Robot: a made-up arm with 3 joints. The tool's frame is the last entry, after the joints.
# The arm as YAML. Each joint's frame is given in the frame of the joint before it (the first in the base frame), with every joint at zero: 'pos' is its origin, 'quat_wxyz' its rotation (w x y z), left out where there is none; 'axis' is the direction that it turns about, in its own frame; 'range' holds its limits. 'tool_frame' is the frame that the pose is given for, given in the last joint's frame.
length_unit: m
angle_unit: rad
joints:
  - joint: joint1
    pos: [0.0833, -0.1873, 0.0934]
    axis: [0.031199, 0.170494, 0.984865]
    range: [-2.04, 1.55]
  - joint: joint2
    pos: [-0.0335, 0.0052, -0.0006]
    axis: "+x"
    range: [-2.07, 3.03]
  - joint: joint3
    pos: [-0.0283, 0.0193, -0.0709]
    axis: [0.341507, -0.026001, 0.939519]
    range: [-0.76, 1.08]
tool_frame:
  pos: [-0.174, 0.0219, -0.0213]
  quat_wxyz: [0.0, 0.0, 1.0, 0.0]
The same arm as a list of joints. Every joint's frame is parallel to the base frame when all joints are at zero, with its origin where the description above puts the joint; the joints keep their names.
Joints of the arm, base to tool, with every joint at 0 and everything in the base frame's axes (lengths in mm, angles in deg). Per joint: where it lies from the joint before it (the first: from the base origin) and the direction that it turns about. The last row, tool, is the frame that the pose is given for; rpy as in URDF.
joint1: axis 0.031199 0.170494 0.984865 origin 83.3 -187.3 93.4
joint2: axis 1 0 0 origin -33.5 5.2 -0.6
joint3: axis 0.341507 -0.026001 0.939519 origin -28.3 19.3 -70.9
tool: origin -174.0 21.9 -21.3 rpy 180.00 0.00 180.00
Joint limits (deg, base to tool): -116.88..88.81 -118.60..173.61 -43.54..61.88

